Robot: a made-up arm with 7 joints. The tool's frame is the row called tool.
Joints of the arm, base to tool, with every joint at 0 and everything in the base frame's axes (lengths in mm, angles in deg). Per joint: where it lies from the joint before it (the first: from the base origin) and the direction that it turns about. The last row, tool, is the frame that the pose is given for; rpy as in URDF.
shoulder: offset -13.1 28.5 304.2 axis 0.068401 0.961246 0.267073
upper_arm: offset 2 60.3 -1.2 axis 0.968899 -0.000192 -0.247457
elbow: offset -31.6 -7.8 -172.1 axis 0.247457 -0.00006 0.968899
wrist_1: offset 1.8 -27.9 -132.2 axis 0.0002 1 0.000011
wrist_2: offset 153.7 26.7 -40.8 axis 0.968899 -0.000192 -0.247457
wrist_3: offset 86.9 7.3 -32.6 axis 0.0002 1 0.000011
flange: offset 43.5 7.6 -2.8 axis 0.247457 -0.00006 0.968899
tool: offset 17 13.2 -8.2 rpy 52.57 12.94 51.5
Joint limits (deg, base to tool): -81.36..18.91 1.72..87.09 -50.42..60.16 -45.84..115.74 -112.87..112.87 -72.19..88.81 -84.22..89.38
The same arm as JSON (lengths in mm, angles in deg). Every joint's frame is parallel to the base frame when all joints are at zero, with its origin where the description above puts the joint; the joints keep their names.
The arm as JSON. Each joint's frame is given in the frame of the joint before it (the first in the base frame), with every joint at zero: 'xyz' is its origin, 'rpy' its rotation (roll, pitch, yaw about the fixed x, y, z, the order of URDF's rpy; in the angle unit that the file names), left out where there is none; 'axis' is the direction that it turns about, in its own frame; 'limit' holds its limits. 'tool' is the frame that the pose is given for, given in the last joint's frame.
{
  "units": {
    "length": "mm",
    "angle": "deg"
  },
  "joints": [
    {
      "name": "shoulder",
      "type": "revolute",
      "origin": {
        "xyz": [
          -13.1,
          28.5,
          304.2
        ]
      },
      "axis": [
        0.068403,
        0.961235,
        0.26711
      ],
      "limit": {
        "lower": -81.36,
        "upper": 18.91
      }
    },
    {
      "name": "upper_arm",
      "type": "revolute",
      "origin": {
        "xyz": [
          2.0,
          60.3,
          -1.2
        ]
      },
      "axis": [
        0.968889,
        -0.0002,
        -0.247497
      ],
      "limit": {
        "lower": 1.72,
        "upper": 87.09
      }
    },
    {
      "name": "elbow",
      "type": "revolute",
      "origin": {
        "xyz": [
          -31.6,
          -7.8,
          -172.1
        ]
      },
      "axis": [
        0.247497,
        -0.0001,
        0.968889
      ],
      "limit": {
        "lower": -50.42,
        "upper": 60.16
      }
    },
    {
      "name": "wrist_1",
      "type": "revolute",
      "origin": {
        "xyz": [
          1.8,
          -27.9,
          -132.2
        ]
      },
      "axis": [
        0.0002,
        1.0,
        0.0
      ],
      "limit": {
        "lower": -45.84,
        "upper": 115.74
      }
    },
    {
      "name": "wrist_2",
      "type": "revolute",
      "origin": {
        "xyz": [
          153.7,
          26.7,
          -40.8
        ]
      },
      "axis": [
        0.968889,
        -0.0002,
        -0.247497
      ],
      "limit": {
        "lower": -112.87,
        "upper": 112.87
      }
    },
    {
      "name": "wrist_3",
      "type": "revolute",
      "origin": {
        "xyz": [
          86.9,
          7.3,
          -32.6
        ]
      },
      "axis": [
        0.0002,
        1.0,
        0.0
      ],
      "limit": {
        "lower": -72.19,
        "upper": 88.81
      }
    },
    {
      "name": "flange",
      "type": "revolute",
      "origin": {
        "xyz": [
          43.5,
          7.6,
          -2.8
        ]
      },
      "axis": [
        0.247497,
        -0.0001,
        0.968889
      ],
      "limit": {
        "lower": -84.22,
        "upper": 89.38
      }
    }
  ],
  "tool": {
    "origin": {
      "xyz": [
        17.0,
        13.2,
        -8.2
      ],
      "rpy": [
        52.57,
        12.94,
        51.5
      ]
    }
  }
}

